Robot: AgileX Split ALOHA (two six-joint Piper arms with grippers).
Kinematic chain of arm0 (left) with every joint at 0, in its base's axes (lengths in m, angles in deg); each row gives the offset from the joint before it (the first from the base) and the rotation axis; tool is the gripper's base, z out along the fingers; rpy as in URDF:
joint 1: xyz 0 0 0.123 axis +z
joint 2: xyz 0 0 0 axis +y
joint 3: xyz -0.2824 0 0.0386 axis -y
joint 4: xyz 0.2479 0 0.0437 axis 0.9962 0 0.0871
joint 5: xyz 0 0 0 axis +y
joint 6: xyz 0.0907 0 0.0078 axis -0.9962 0 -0.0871
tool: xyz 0 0 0 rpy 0 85 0
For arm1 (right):
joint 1: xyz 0 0 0.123 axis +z
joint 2: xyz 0 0 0 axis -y
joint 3: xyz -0.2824 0 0.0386 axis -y
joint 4: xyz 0.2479 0 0.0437 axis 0.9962 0 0.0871
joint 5: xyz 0 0 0 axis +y
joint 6: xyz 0.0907 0 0.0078 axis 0.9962 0 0.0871
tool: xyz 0 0 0 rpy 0 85 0
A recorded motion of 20 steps. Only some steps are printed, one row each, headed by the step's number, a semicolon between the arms.
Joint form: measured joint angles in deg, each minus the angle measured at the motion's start. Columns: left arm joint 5, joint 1, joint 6, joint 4, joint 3, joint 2; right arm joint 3, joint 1, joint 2, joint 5, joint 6, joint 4.
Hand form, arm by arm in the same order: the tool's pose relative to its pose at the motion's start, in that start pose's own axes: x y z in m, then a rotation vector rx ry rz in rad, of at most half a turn. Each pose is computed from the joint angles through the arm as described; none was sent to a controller.
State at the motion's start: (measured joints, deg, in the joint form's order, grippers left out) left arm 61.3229 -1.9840 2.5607 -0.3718 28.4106 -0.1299; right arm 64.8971 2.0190 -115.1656 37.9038 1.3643 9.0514
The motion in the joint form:
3: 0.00 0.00 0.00 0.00 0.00 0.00; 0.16 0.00 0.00 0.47 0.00 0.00
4: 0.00 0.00 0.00 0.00 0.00 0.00; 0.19 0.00 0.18 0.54 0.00 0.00
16: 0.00 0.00 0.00 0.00 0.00 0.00; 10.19 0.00 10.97 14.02 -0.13 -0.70
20: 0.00 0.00 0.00 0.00 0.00 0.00; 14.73 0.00 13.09 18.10 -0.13 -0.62
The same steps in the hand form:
3: 0.0000 0.0000 0.0000 0.0000 0.0000 0.0000; 0.0000 0.0001 -0.0005 -0.0002 0.0055 -0.0003
4: 0.0000 0.0000 0.0000 0.0000 0.0000 0.0000; -0.0002 0.0003 -0.0017 -0.0007 0.0031 -0.0006
16: 0.0000 0.0000 0.0000 0.0000 0.0000 0.0000; -0.0198 0.0149 -0.1051 -0.0336 -0.1197 -0.0500
20: 0.0000 0.0000 0.0000 0.0000 0.0000 0.0000; -0.0253 0.0196 -0.1375 -0.0460 -0.1632 -0.0629

